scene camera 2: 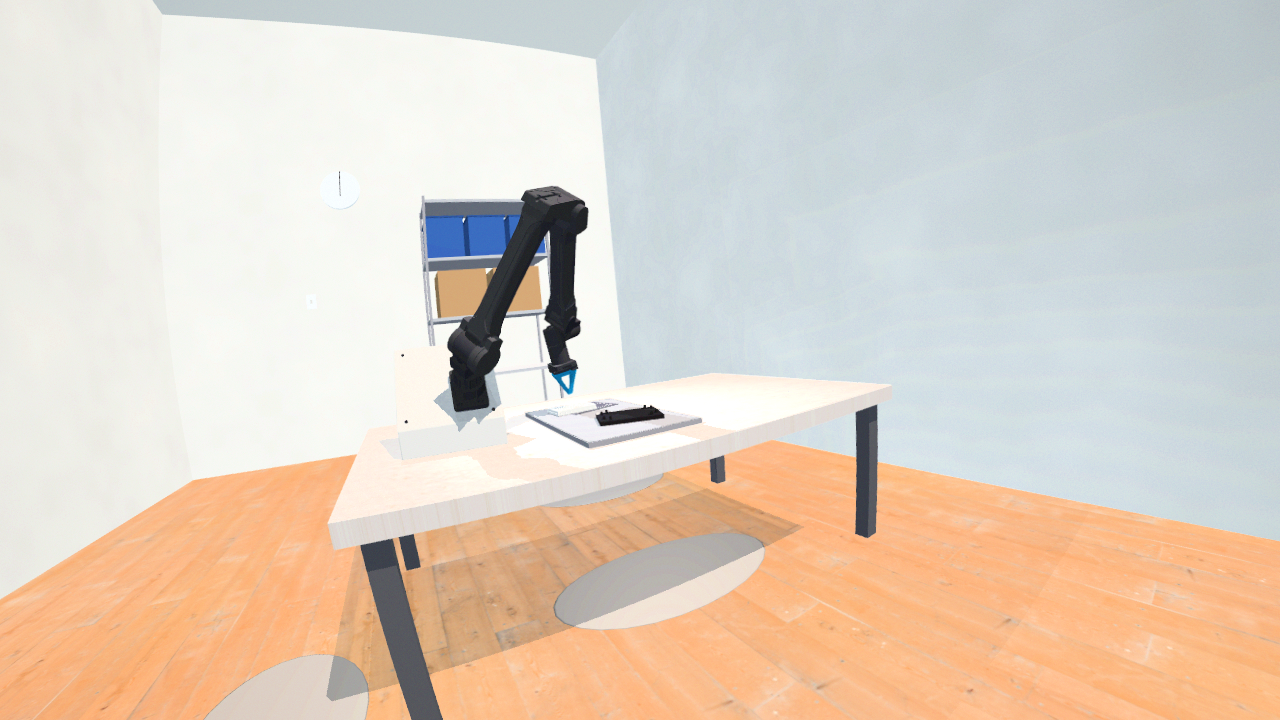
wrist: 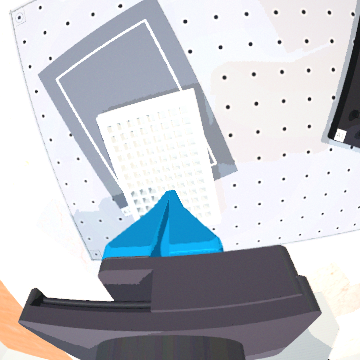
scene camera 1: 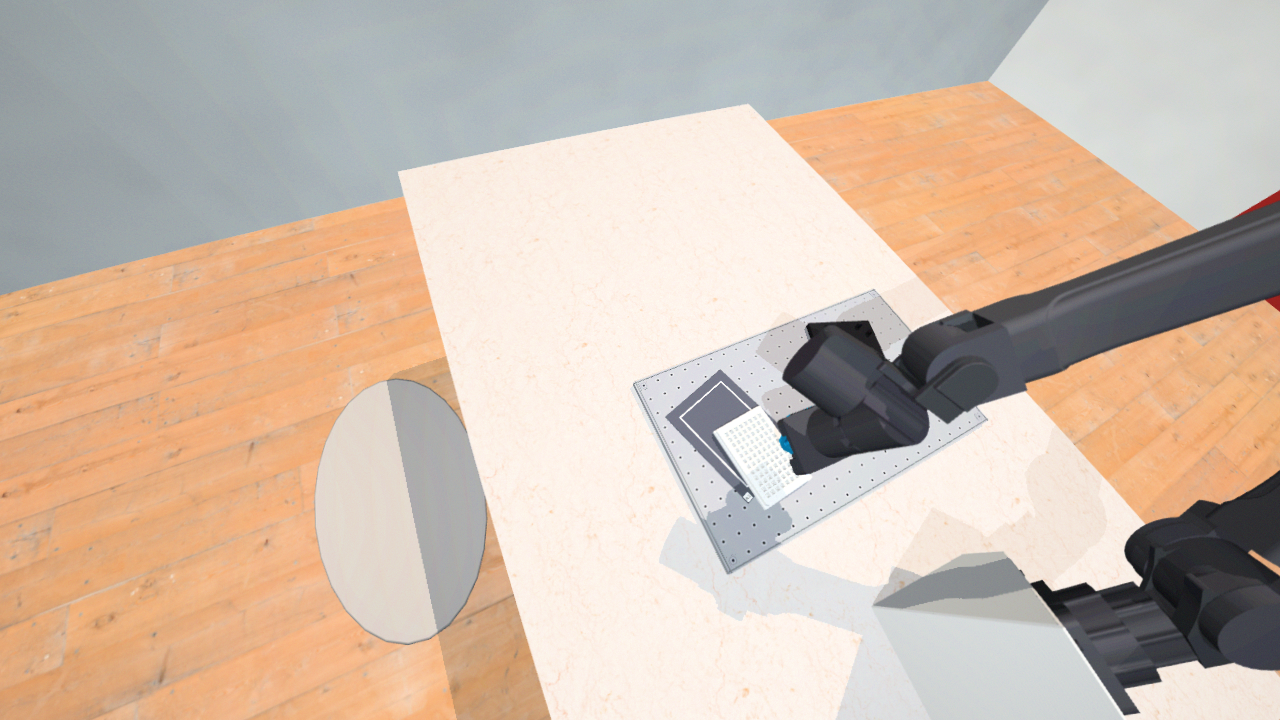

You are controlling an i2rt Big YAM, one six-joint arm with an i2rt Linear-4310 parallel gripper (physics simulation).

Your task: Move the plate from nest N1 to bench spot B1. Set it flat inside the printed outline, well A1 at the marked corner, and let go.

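Places are measured from the arm's base along level axes (x ahead, y left, z up), in metres.
Pixels of known places: gripper, fingertip midpoint: (scene camera 2: 570, 393) (wrist: 171, 196) (scene camera 1: 782, 444); arm's base at its link origin: (scene camera 2: 468, 390) (scene camera 1: 1067, 641).
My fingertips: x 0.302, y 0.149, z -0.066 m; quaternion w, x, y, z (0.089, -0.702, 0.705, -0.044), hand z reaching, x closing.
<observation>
Ahead of a thing's pixels: the offset from my fingertips to its top centre. "spot": to the spot under its first point. Level surfaces: height alone.
The white well plate @(0.039 m down, 0.002 m ahead, 0.012 m left) (scene camera 1: 760, 458) (wrist: 162, 142) lies across the near part of spot B1's dark pad @(spot: 0.054 m down, 0.106 m ahead, 0.040 m left) (scene camera 1: 713, 400) (wrist: 117, 67). It is turned relative to the white printed outline @(spot: 0.053 m down, 0.130 m ahead, 0.013 m left) (wrist: 145, 21), covers part of it and sticks out past its near end. The marked corner @(spot: 0.053 m down, 0.044 m back, 0.058 m left) (scene camera 1: 748, 497) shows beside the plate's edge. I cannot tell whether the plate is fully flat or where its well A1 is. My gripper (scene camera 1: 785, 444) (scene camera 2: 569, 391) (wrist: 171, 196) is shut and empty, its blue fingertips together above the plate; in the wrist view they hide part of its near end. Black nest N1 @(0.033 m down, 0.087 m ahead, 0.224 m right) (scene camera 1: 850, 329) (scene camera 2: 629, 415) (wrist: 348, 112) holds no plate.
The perforated board (scene camera 1: 729, 541) (scene camera 2: 590, 438) (wrist: 280, 185) carries the pad and the nest, and lies on the table @(0.068 m down) (scene camera 1: 572, 268) (scene camera 2: 778, 402). A pale box-like block (scene camera 1: 984, 662) (scene camera 2: 438, 438) stands by the arm's base. A shelf rack (scene camera 2: 474, 206) stands behind the table.
</observation>
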